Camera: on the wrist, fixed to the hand. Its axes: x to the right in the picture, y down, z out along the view.
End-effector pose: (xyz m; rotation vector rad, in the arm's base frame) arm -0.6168 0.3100 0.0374 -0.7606 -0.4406 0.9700
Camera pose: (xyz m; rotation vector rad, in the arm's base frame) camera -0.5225 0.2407 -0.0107 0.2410 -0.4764 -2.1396
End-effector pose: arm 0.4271 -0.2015 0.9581 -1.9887 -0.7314 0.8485
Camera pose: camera 0.5049 -0.2452 1.0478 0.5871 -1.7881 -1.5100
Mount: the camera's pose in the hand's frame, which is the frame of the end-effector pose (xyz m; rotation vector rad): -0.0119 -0.0417 -0.1188 0.0846 -0.6231 3.0217
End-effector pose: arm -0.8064 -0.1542 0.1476 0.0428 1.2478 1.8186
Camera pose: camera -0.8295 -0.2452 0.0629 -1.5155 0.1708 -1.0273
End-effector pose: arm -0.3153 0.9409 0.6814 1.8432 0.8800 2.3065
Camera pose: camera -0.4327 0.9247 0.6372 -1.0012 1.2588 0.1748
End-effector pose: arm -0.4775 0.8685 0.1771 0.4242 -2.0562 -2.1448
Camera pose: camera -0.4271 0.7609 0.1338 -1.9036 -0.4494 0.0925
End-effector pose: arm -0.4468 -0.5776 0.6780 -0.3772 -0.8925 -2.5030
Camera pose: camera -0.4695 -0.6224 0.5619 -1.0548 0.1152 0.4946
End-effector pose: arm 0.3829 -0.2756 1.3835 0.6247 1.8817 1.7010
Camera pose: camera 0.3146 -0.3771 1.3516 -2.0078 0.5927 -0.5080
